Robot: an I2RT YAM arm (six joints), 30 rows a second.
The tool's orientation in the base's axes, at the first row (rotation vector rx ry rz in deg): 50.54, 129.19, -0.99
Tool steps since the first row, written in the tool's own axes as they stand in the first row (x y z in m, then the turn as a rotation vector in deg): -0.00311, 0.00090, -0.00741, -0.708, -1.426, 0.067; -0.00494, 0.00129, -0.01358, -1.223, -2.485, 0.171; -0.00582, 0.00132, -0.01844, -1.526, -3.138, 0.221; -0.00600, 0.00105, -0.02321, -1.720, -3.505, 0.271; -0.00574, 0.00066, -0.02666, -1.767, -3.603, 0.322; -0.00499, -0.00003, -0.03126, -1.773, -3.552, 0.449; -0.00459, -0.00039, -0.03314, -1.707, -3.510, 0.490; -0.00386, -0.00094, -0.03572, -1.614, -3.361, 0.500; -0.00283, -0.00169, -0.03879, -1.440, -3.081, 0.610; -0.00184, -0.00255, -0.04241, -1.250, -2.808, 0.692
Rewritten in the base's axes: -0.00236, 0.00072, 0.00770, -0.446, -1.529, 0.062; -0.00494, 0.00150, 0.01356, -0.749, -2.671, 0.060; -0.00743, 0.00223, 0.01776, -0.953, -3.364, 0.061; -0.01041, 0.00312, 0.02140, -1.041, -3.772, 0.059; -0.01288, 0.00384, 0.02374, -1.044, -3.888, 0.028; -0.01649, 0.00491, 0.02657, -0.933, -3.884, -0.052; -0.01806, 0.00534, 0.02766, -0.917, -3.824, -0.115; -0.02034, 0.00600, 0.02902, -0.870, -3.657, -0.146; -0.02319, 0.00681, 0.03052, -0.726, -3.367, -0.272; -0.02643, 0.00764, 0.03243, -0.611, -3.066, -0.389
